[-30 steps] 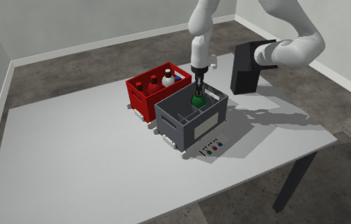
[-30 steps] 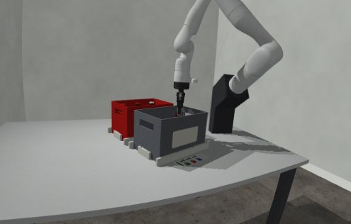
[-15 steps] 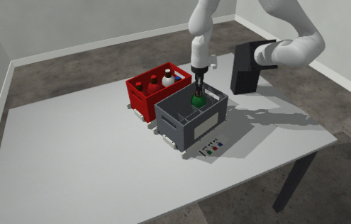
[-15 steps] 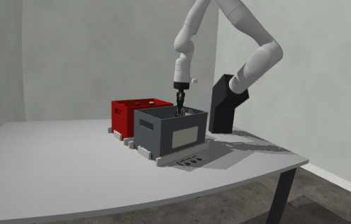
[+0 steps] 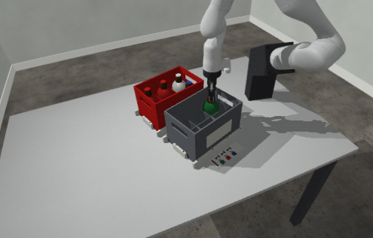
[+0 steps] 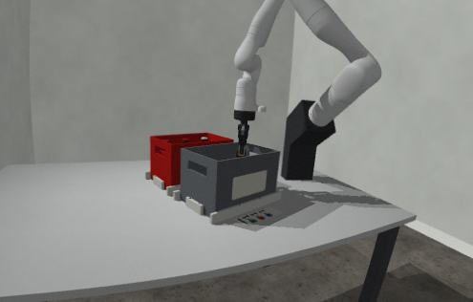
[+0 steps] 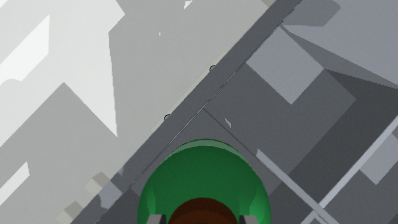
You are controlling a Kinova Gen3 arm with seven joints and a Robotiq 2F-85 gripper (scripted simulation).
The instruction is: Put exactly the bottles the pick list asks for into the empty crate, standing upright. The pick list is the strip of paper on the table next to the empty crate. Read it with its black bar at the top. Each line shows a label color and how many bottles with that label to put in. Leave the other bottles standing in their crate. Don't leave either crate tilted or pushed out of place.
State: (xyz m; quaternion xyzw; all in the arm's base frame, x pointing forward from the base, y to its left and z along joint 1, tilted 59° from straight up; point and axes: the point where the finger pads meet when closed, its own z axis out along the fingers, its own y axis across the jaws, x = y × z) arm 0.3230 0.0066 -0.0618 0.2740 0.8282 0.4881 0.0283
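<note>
My gripper is now 7 cm above the green-label bottle. The rest, counted from my hand: red crate: 15 cm ahead, 15 cm to the right, 7 cm below; then grey crate: 7 cm ahead, 7 cm to the left, 7 cm below; then blue-label bottle: 6 cm ahead, 13 cm to the right, 7 cm below.
</note>
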